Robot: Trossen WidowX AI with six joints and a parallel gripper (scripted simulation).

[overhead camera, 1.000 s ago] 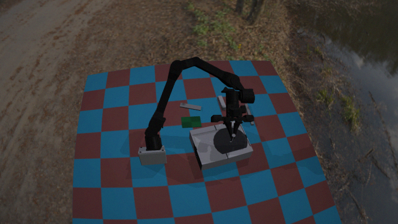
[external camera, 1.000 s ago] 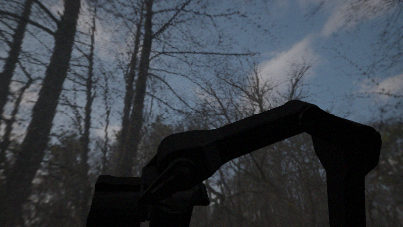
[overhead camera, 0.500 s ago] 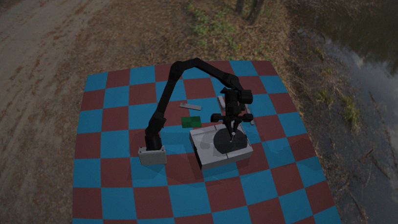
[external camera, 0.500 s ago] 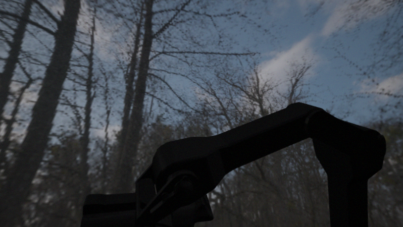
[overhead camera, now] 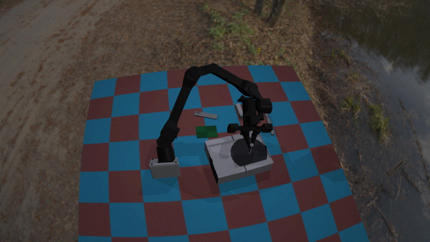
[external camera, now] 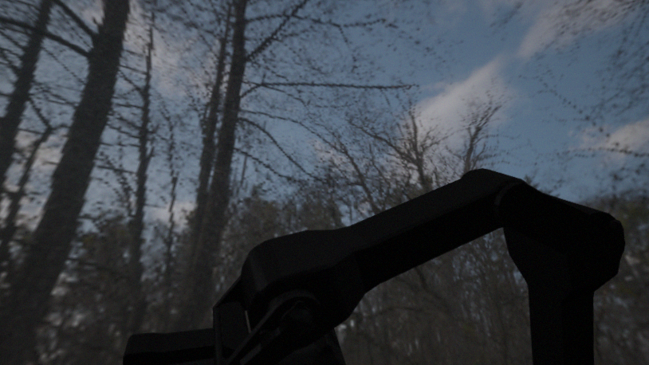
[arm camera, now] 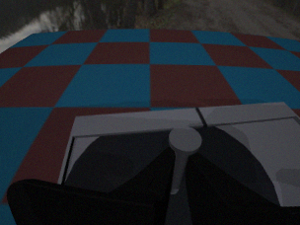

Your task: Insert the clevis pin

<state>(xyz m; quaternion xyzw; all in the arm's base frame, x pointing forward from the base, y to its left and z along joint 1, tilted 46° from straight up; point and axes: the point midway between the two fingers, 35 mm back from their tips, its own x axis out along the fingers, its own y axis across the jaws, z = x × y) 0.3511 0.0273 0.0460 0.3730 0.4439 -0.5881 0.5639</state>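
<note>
Now: gripper tip 1 cm above the steel clevis pin. Also, from my gripper tip: steel tray 4 cm behind, 1 cm to the left, 5 cm below; flat green piece 16 cm behind, 17 cm to the left, 9 cm below; dark round disc 4 cm below.
</note>
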